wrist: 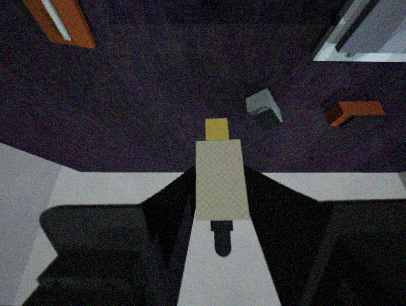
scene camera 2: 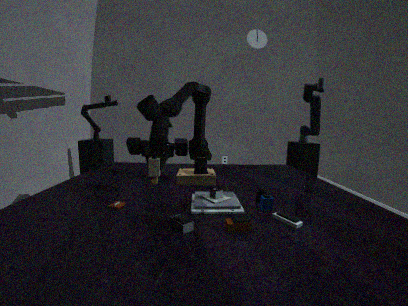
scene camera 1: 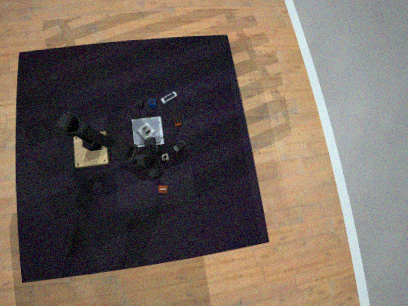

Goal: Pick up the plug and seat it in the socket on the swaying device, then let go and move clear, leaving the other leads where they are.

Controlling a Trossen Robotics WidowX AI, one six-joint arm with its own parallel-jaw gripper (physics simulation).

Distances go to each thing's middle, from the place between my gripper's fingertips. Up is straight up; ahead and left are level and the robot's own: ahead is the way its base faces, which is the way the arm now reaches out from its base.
Right now the device plate (scene camera 2: pixel 215 199) is 8 cm behind my hand, 19 cm to the left of it and 10 cm below it. Round my hand: plug (wrist: pixel 221 196) (1 cm above).
